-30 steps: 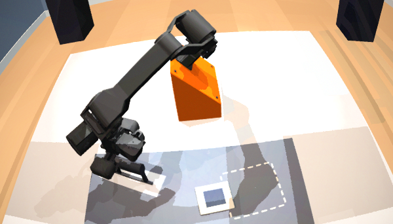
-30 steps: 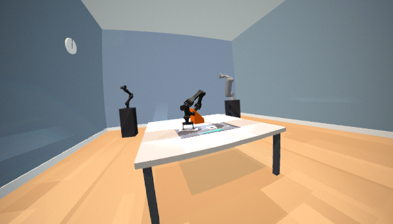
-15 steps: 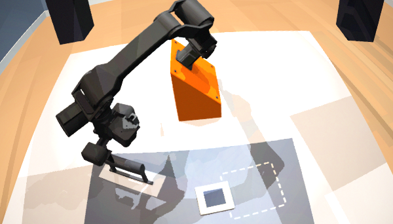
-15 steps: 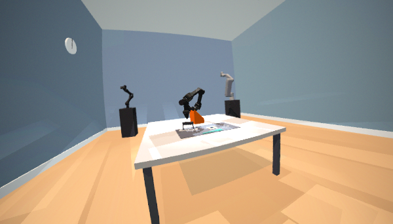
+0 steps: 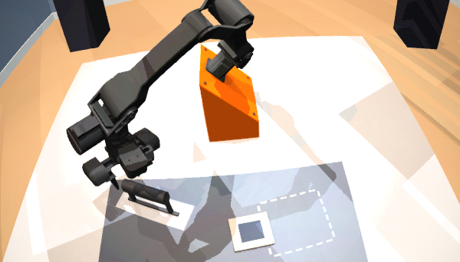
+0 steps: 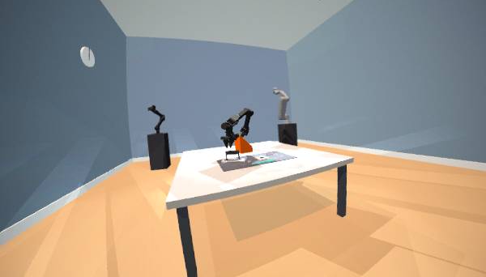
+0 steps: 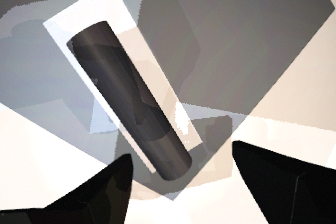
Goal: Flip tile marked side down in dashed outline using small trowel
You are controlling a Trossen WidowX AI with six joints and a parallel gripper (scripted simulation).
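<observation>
The trowel is 7 cm below my gripper tip and 5 cm to the left of it. From my gripper tip the other things lie so: white tile: 28 cm to the left, 11 cm below, 6 cm ahead; then mat: 22 cm to the left, 13 cm below, 6 cm ahead.
</observation>
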